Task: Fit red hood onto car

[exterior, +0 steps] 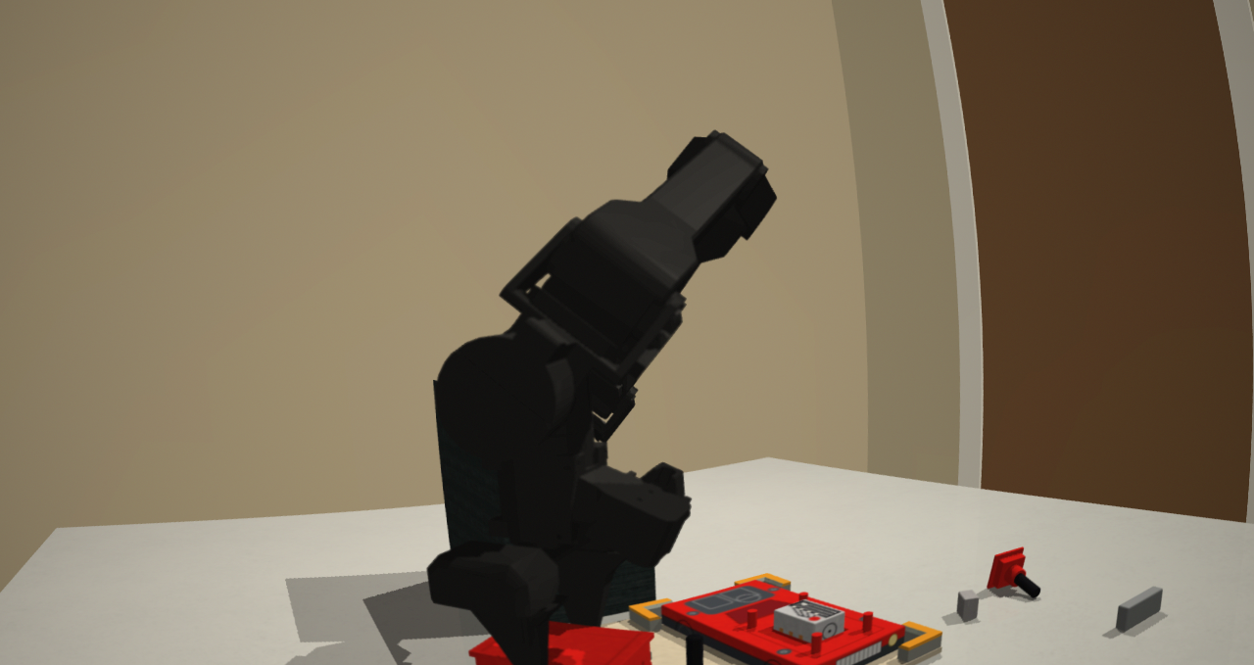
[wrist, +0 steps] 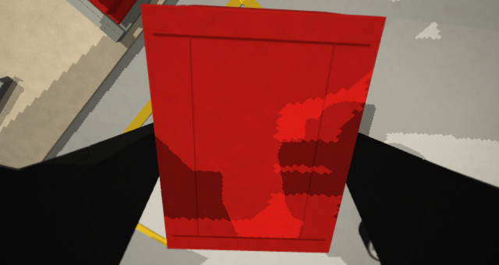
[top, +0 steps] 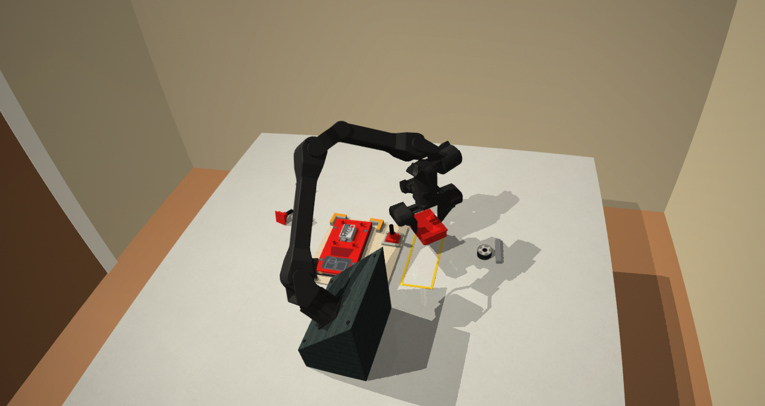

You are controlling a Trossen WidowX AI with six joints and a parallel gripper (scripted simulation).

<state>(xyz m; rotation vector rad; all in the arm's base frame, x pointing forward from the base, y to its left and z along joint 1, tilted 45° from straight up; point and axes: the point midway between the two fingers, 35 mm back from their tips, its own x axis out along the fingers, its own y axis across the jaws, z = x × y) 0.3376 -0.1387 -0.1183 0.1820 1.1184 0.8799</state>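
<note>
Now: gripper tip 1 cm short of the grey engine block, 23 cm to the right of it and 4 cm above it. From my gripper tip the other things lie so: black wheel 4 cm behind, 16 cm to the right, 6 cm below; red hood 1 cm above.
</note>
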